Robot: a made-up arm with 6 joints. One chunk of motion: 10 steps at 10 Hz.
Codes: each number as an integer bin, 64 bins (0 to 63) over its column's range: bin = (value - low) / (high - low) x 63, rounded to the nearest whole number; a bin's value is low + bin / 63 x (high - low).
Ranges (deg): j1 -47..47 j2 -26..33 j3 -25..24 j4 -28..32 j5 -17..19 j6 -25..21
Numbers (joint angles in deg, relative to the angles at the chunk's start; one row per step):
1: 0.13 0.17 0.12 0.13 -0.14 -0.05
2: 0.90 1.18 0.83 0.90 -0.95 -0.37
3: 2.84 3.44 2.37 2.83 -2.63 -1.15
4: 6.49 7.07 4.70 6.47 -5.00 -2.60
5: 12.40 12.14 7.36 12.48 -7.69 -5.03
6: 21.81 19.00 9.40 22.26 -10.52 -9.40
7: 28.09 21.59 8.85 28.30 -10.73 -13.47
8: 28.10 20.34 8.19 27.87 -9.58 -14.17
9: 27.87 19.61 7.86 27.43 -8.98 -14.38
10: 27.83 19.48 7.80 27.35 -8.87 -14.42
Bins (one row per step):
1: 32 28 32 30 30 34
2: 32 29 33 30 28 34
3: 33 31 35 32 25 33
4: 36 35 38 36 21 31
5: 40 41 42 43 16 27
6: 46 48 44 53 11 21
7: 50 51 44 59 11 16
8: 50 49 43 59 13 15
9: 50 49 42 58 14 15
10: 50 49 42 58 14 14

